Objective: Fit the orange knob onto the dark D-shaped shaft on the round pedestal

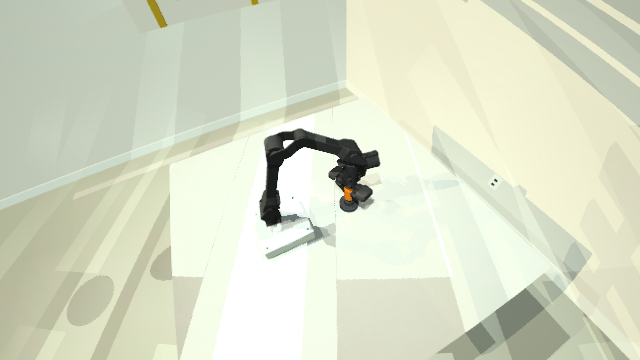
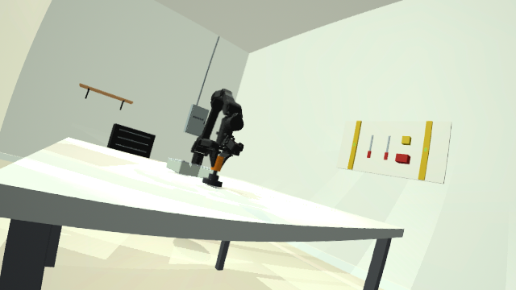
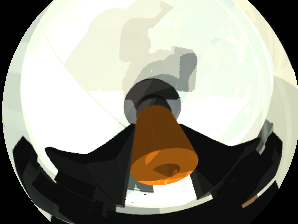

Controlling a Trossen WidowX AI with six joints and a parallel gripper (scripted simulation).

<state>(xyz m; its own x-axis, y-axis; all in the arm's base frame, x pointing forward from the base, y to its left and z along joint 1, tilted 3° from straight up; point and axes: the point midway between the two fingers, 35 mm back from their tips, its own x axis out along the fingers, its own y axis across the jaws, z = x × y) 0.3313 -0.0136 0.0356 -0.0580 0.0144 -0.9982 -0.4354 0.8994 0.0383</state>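
My gripper tip is 2 cm below the orange knob. From my gripper tip the other things lie so: round dark pedestal 4 cm below.
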